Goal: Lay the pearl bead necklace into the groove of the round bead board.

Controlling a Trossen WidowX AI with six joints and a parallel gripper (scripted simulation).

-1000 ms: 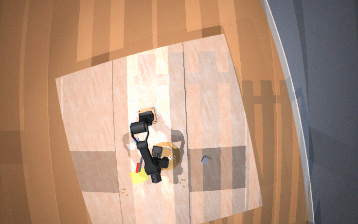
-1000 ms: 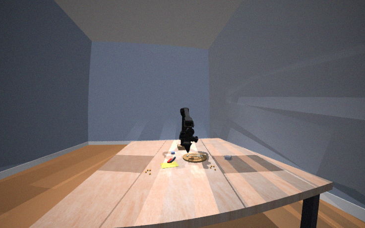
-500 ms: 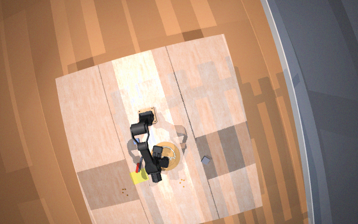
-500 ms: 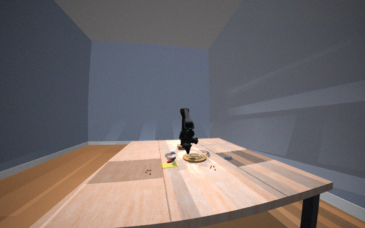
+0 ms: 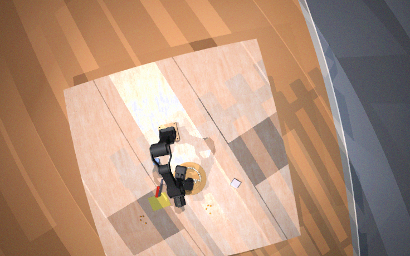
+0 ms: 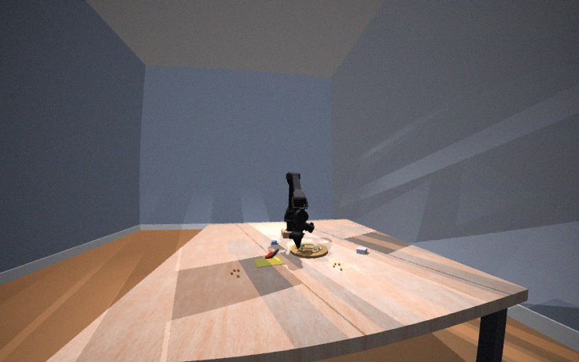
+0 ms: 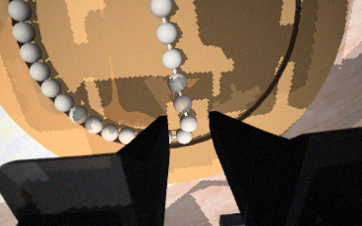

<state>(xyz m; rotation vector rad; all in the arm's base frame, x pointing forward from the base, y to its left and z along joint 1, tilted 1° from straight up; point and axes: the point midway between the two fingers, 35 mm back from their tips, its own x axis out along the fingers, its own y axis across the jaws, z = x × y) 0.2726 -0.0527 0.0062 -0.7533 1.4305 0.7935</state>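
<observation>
Right now my gripper tip is 2 cm short of the round bead board, 5 cm to the right of it and 1 cm above it. The rest, counted from my gripper tip: blue block 15 cm behind, 9 cm to the right, 1 cm below; then yellow note 8 cm ahead, 18 cm to the right, 2 cm below; then red marker 1 cm ahead, 15 cm to the right, 1 cm below.
</observation>
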